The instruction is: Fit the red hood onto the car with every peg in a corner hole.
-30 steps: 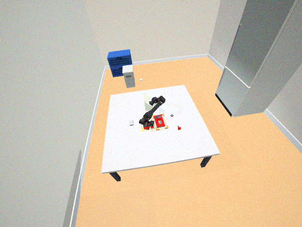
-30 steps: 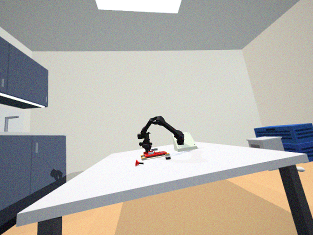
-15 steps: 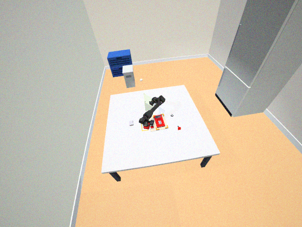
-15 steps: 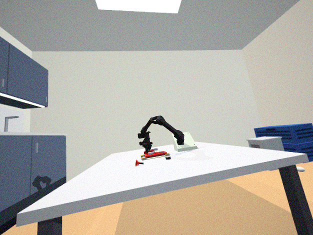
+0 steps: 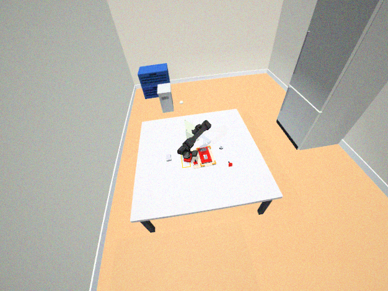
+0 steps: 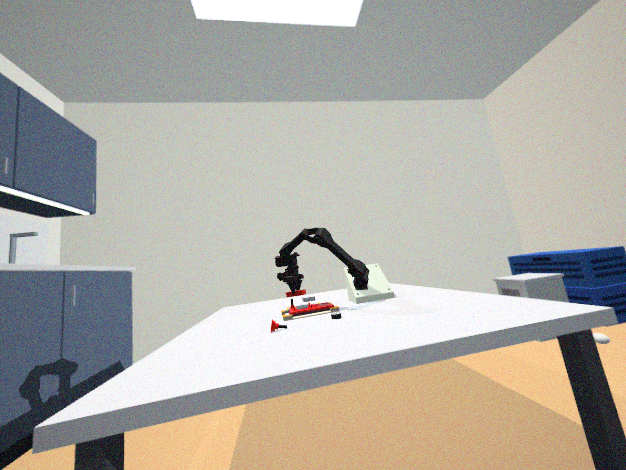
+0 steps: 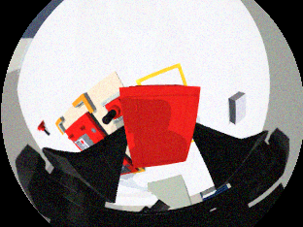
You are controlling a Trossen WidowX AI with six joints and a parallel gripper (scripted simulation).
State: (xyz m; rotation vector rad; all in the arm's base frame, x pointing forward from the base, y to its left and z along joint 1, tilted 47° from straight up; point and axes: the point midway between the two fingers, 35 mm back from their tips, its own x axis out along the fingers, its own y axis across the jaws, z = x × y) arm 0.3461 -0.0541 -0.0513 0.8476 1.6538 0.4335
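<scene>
The jig lies 50 mm behind my gripper tip, 160 mm to the left of it and 70 mm below it. From my gripper tip the other things lie so: red hood: 10 mm above; then black wheel: 160 mm behind, 350 mm to the left, 70 mm below.
</scene>
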